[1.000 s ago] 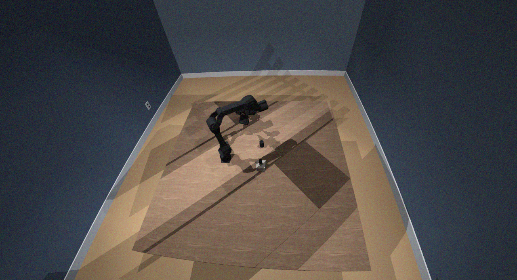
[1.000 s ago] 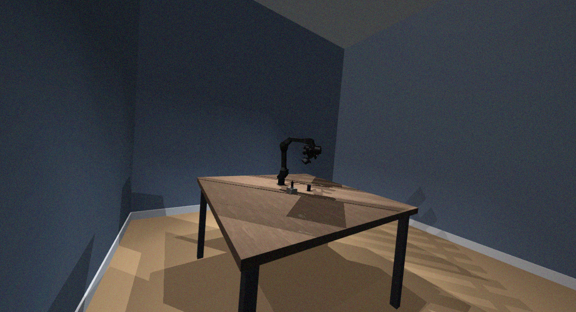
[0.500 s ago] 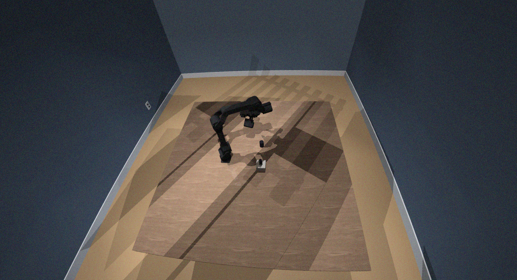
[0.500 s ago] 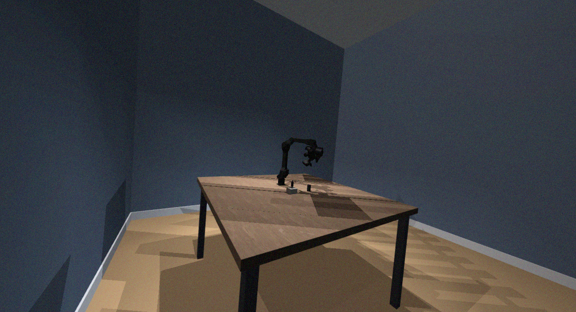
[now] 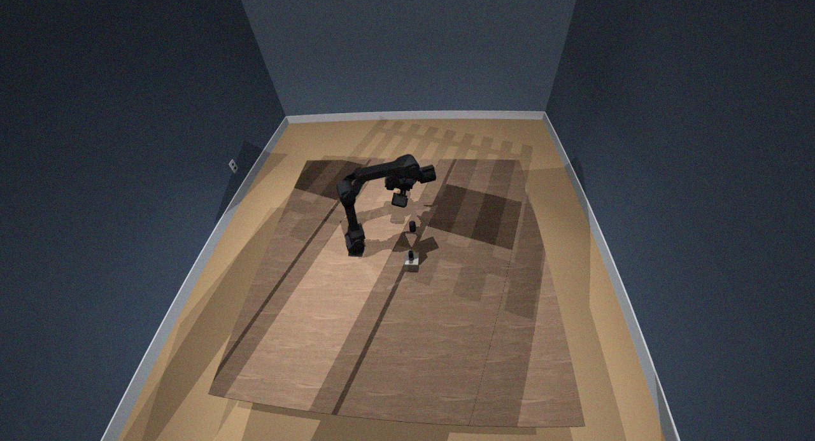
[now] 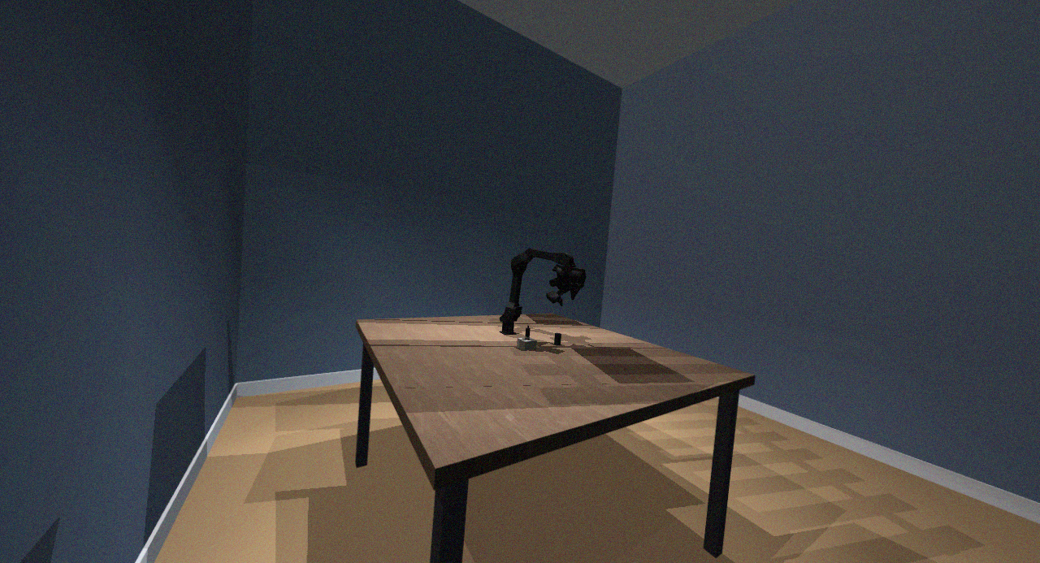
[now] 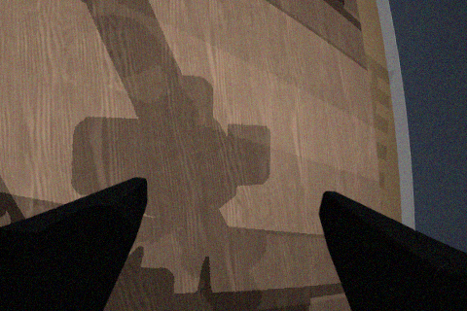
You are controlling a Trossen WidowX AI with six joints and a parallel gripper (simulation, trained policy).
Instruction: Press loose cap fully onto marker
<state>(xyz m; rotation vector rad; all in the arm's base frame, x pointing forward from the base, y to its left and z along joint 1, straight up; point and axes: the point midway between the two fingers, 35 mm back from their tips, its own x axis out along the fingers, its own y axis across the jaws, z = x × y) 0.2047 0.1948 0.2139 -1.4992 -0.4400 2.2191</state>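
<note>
Right now the dark marker cap is 60 mm ahead of my gripper tip, 90 mm to the right of it and 160 mm below it. Round my gripper tip: holder block (60 mm ahead, 270 mm to the right, 170 mm below).
</note>
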